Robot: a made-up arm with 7 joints. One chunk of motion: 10 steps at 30 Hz.
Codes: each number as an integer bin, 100 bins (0 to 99) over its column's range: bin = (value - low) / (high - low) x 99, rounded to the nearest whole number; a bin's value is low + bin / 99 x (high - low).
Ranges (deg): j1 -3..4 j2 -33..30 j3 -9..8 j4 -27..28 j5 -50..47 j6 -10..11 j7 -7..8
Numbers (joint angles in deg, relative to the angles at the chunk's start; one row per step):
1: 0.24 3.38 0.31 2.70 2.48 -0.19 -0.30
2: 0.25 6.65 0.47 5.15 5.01 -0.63 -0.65
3: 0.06 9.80 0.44 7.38 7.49 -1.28 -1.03
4: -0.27 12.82 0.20 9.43 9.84 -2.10 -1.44
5: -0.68 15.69 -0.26 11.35 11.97 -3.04 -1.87
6: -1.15 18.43 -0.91 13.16 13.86 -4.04 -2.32
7: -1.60 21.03 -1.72 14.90 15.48 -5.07 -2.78
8: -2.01 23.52 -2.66 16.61 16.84 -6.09 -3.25
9: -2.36 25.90 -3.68 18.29 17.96 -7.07 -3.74
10: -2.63 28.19 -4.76 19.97 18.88 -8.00 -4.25
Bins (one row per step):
1: 46 57 54 53 54 46 44
2: 46 62 55 58 56 44 42
3: 43 67 55 62 59 41 39
4: 39 72 54 66 61 37 37
5: 33 77 51 69 63 33 34
6: 26 81 47 72 65 28 31
7: 20 85 42 75 67 23 28
8: 14 89 37 78 68 18 25
9: 9 93 31 82 69 14 22
10: 5 96 25 85 70 9 18

